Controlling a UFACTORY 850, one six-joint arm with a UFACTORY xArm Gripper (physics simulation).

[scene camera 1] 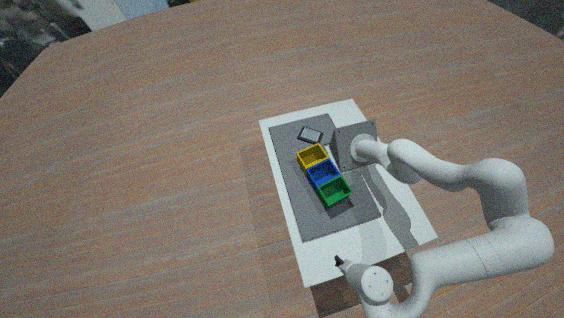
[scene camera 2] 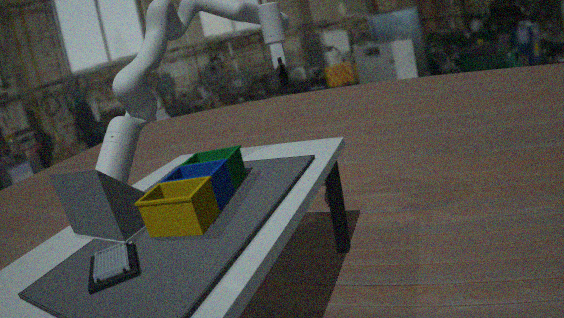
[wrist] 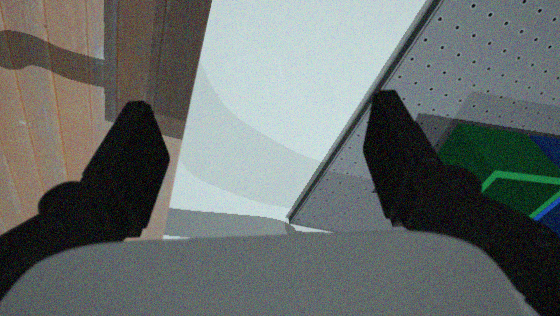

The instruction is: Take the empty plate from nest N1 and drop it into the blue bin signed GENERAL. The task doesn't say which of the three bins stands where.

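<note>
The plate is light and ribbed. It lies in a dark nest on the board, beside the yellow bin. The blue bin stands between the yellow and green bins; a part of the blue bin shows at the right edge of the wrist view. No sign can be read on it. My gripper is open and empty. It hangs high above the table's far end, past the green bin and well away from the plate.
The yellow bin and green bin touch the blue one in a row. They stand on a grey perforated board on the white table. A grey upright panel stands by the arm's base.
</note>
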